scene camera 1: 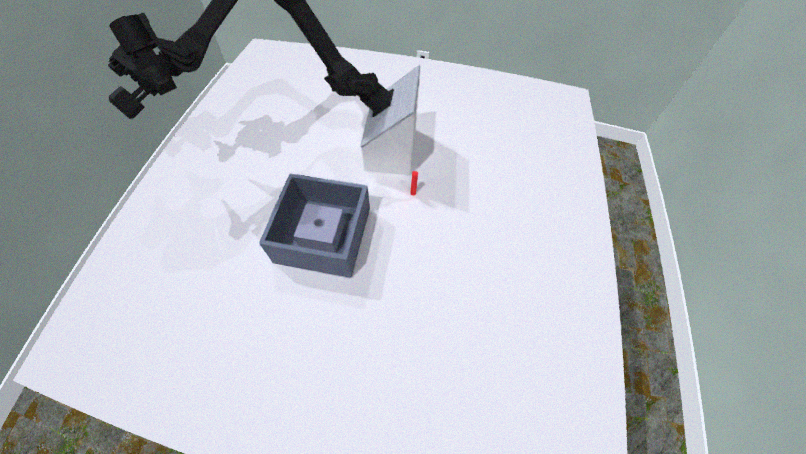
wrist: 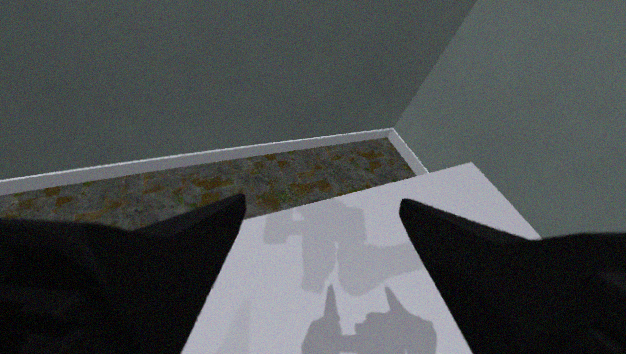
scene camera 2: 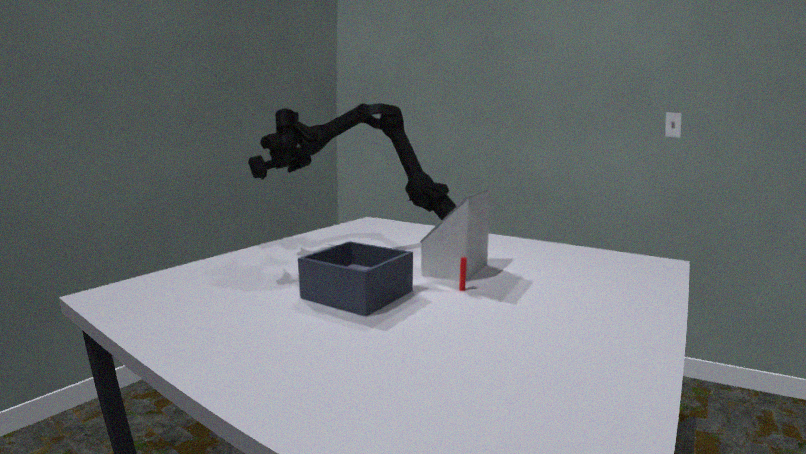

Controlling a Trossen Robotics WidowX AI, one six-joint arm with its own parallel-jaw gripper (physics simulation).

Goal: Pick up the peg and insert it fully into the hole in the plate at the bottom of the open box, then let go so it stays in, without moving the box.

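Where they show: gripper, between the fingertips: (wrist: 323,204) (scene camera 2: 275,174); arm's base, origin of its link: (scene camera 1: 383,103) (scene camera 2: 453,218).
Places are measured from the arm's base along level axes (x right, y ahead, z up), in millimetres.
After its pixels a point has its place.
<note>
The red peg (scene camera 1: 413,183) @(x -104, y 178, z -89 mm) (scene camera 2: 463,274) @(x -109, y 177, z -97 mm) stands upright on the table, beside the open box and in front of the grey wedge-shaped stand. The dark blue-grey box (scene camera 1: 310,266) @(x 95, y 424, z -113 mm) (scene camera 2: 332,287) @(x 92, y 424, z -91 mm) stands open side up. Inside it, in scene camera 1, lies a light square plate (scene camera 1: 331,232) @(x 60, y 350, z -81 mm) with a round, empty hole near its middle; box walls mostly hide the plate in scene camera 2. My gripper (scene camera 1: 147,97) @(x 550, y 126, z 105 mm) (scene camera 2: 277,166) @(x 550, y 126, z 105 mm) (wrist: 323,204) @(x 550, y 126, z 105 mm) is open and empty, high up and away to the left of the box and the peg. Neither peg nor box shows in the wrist view.
The grey wedge-shaped stand (scene camera 1: 389,155) @(x -34, y 117, z -66 mm) (scene camera 2: 445,253) @(x -33, y 117, z -69 mm) bears the arm's base and rises close behind the peg. The box walls rise around the plate. The white table (scene camera 1: 451,338) @(x -230, y 530, z -139 mm) (scene camera 2: 507,349) @(x -306, y 433, z -139 mm) (wrist: 260,270) @(x 572, y 161, z -139 mm) has its left and far edges near the room's walls.
</note>
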